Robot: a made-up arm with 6 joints. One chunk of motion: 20 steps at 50 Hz.
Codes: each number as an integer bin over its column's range. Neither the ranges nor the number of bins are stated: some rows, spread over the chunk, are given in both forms.
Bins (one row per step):
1: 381 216 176 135 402 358
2: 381 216 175 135 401 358
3: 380 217 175 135 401 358
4: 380 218 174 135 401 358
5: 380 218 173 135 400 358
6: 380 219 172 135 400 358
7: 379 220 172 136 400 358
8: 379 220 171 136 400 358
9: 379 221 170 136 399 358
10: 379 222 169 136 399 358
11: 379 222 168 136 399 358
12: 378 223 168 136 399 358
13: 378 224 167 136 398 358
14: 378 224 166 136 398 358
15: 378 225 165 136 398 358
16: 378 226 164 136 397 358
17: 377 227 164 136 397 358
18: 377 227 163 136 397 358
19: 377 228 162 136 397 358
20: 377 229 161 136 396 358
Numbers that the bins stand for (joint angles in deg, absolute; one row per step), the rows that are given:
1: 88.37 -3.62 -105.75 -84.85 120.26 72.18
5: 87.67 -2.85 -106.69 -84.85 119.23 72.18
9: 86.96 -1.68 -107.63 -84.15 118.71 72.18
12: 86.26 -0.90 -108.26 -84.15 118.71 72.18
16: 86.26 0.27 -109.52 -84.15 117.68 72.18
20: 85.55 1.43 -110.46 -84.15 117.16 72.18
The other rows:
2: 88.37 -3.62 -106.06 -84.85 119.74 72.18
3: 87.67 -3.24 -106.06 -84.85 119.74 72.18
4: 87.67 -2.85 -106.38 -84.85 119.74 72.18
6: 87.67 -2.46 -107.01 -84.85 119.23 72.18
7: 86.96 -2.07 -107.01 -84.15 119.23 72.18
8: 86.96 -2.07 -107.32 -84.15 119.23 72.18
10: 86.96 -1.29 -107.95 -84.15 118.71 72.18
11: 86.96 -1.29 -108.26 -84.15 118.71 72.18
13: 86.26 -0.51 -108.58 -84.15 118.20 72.18
14: 86.26 -0.51 -108.89 -84.15 118.20 72.18
15: 86.26 -0.12 -109.20 -84.15 118.20 72.18
17: 85.55 0.66 -109.52 -84.15 117.68 72.18
18: 85.55 0.66 -109.83 -84.15 117.68 72.18
19: 85.55 1.04 -110.15 -84.15 117.68 72.18

